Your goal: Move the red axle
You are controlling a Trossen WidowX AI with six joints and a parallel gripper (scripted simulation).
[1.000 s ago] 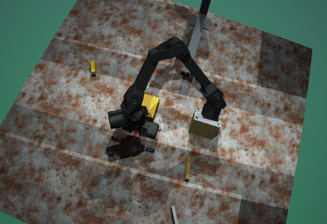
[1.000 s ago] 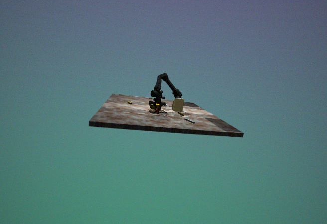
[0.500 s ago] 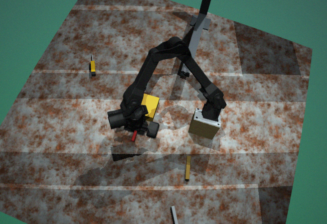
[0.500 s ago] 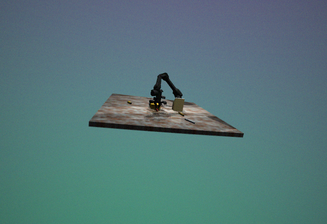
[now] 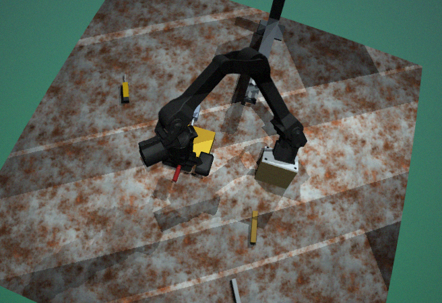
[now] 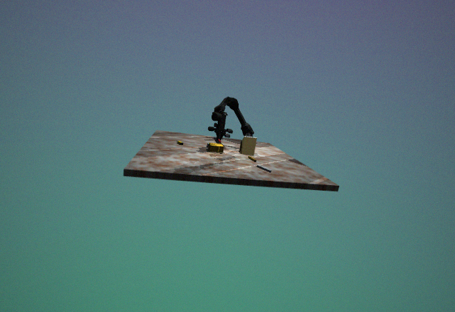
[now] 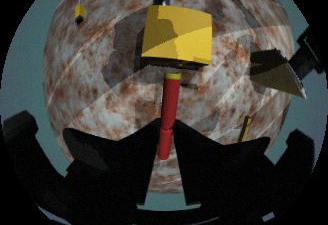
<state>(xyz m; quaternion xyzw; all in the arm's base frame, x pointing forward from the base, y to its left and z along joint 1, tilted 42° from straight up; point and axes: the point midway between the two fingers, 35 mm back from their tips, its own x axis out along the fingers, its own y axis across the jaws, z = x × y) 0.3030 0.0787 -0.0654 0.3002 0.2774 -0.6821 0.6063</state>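
My gripper tip is now 120 mm to the left of the yellow beam, 80 mm above it and 20 mm past it. The rest, counted from my gripper tip: grey bar: 330 mm to the left, 250 mm behind, 100 mm below.
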